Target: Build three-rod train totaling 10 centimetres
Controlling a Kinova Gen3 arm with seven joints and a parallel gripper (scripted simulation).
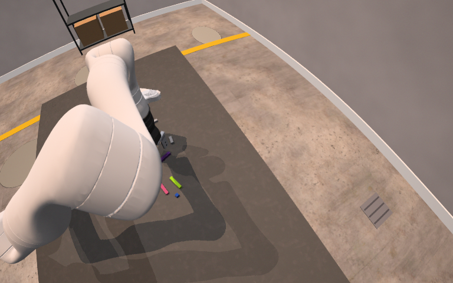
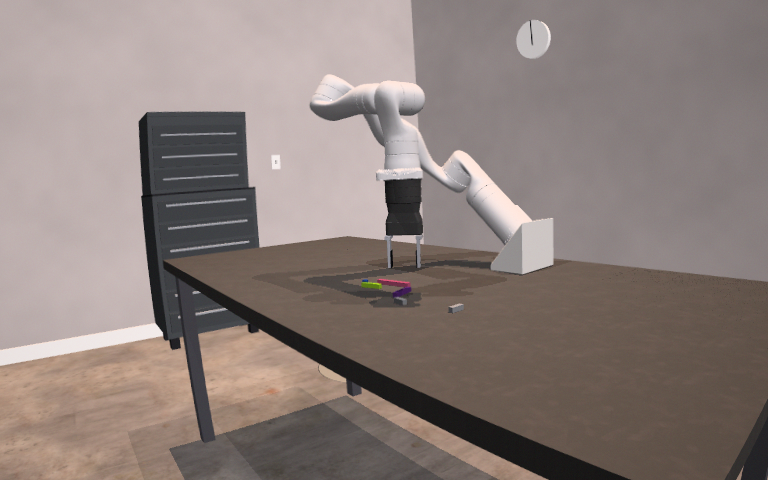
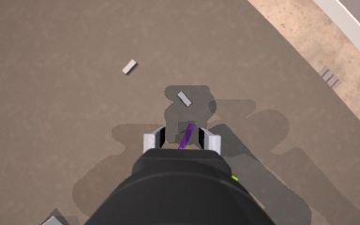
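Now: hand 170 mm to the left of the blue rod and 70 mm above it. Round my hand: lime rod (120 mm to the right, 70 mm below, 10 mm ahead); purple rod (70 mm below, 20 mm to the right); pink rod (110 mm to the right, 70 mm below, 40 mm behind).
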